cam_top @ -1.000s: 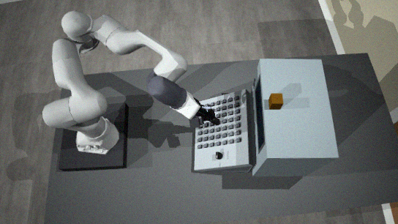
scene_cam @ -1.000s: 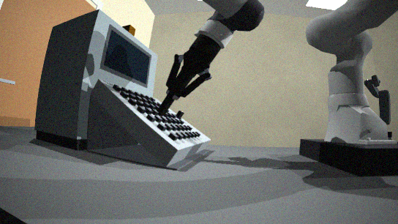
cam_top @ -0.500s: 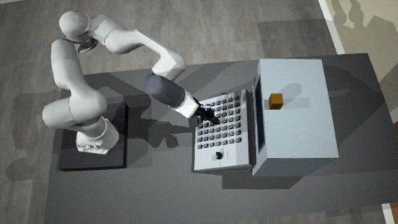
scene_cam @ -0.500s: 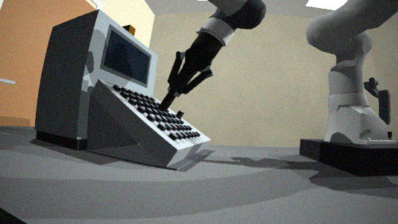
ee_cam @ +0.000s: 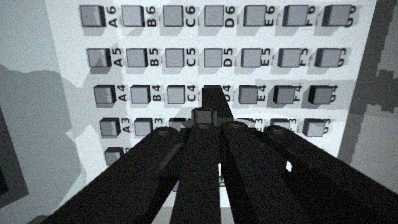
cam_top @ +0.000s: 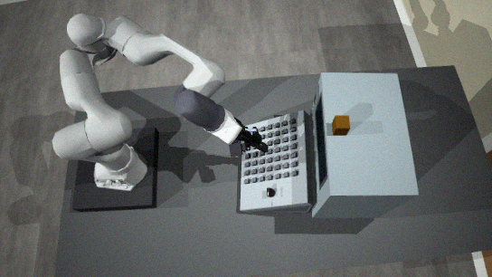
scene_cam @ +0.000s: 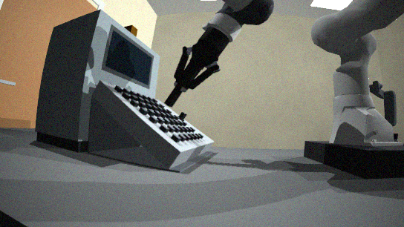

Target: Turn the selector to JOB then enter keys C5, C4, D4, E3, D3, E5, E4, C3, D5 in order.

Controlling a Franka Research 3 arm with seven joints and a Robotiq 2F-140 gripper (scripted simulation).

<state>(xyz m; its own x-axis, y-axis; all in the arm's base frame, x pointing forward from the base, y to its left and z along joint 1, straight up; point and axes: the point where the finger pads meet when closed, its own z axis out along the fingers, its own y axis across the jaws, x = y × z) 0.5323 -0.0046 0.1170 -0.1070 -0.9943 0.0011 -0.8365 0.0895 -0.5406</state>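
The E6 key is 7 cm to the right of my hand and 7 cm below it. Also, from my hand: E5 key: 7 cm below, 3 cm to the right; then C6 key: 7 cm to the right, 5 cm ahead, 4 cm below; then D6 key: 7 cm to the right, 5 cm below, 2 cm ahead.
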